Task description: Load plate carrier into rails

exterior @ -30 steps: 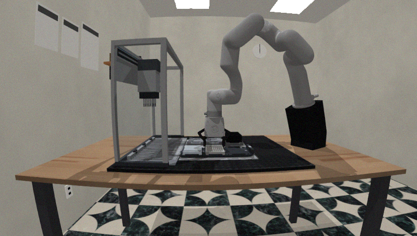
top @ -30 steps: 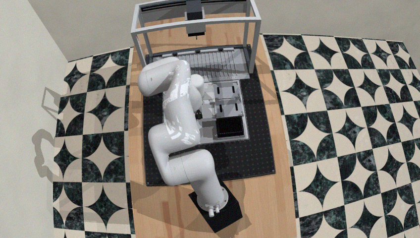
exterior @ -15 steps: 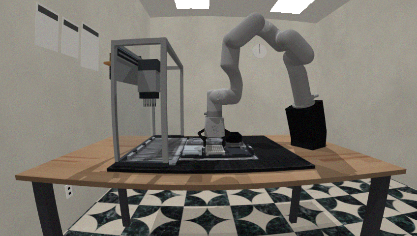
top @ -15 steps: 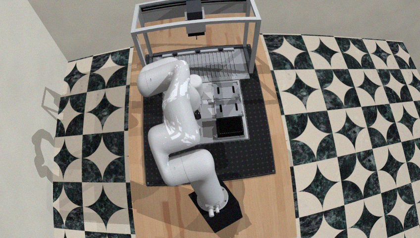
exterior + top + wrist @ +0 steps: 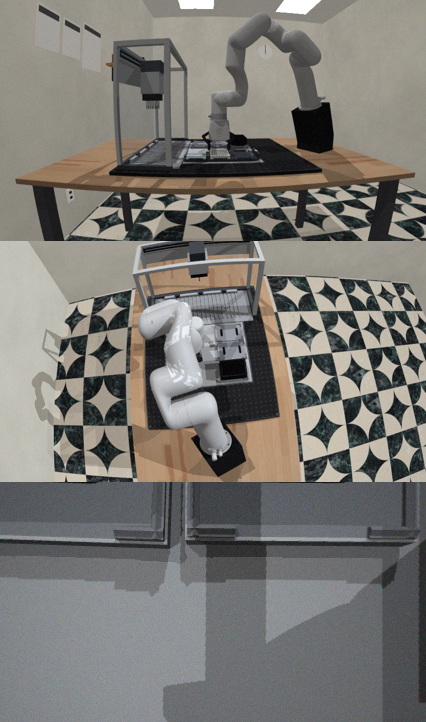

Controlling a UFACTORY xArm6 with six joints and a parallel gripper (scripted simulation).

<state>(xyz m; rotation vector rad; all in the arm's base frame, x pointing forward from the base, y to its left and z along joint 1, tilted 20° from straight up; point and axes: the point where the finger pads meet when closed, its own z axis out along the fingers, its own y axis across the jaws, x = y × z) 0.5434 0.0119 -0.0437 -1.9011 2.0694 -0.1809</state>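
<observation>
My gripper is now 1 cm past the grey apron, 4 cm to the left of it and 1 cm above it. From my hand the other things lie so: plate carrier PC7: 8 cm to the left; nest S2: 2 cm behind, 17 cm to the right, 1 cm below; 96-well plate C15: 1 cm ahead, 8 cm to the left.
</observation>
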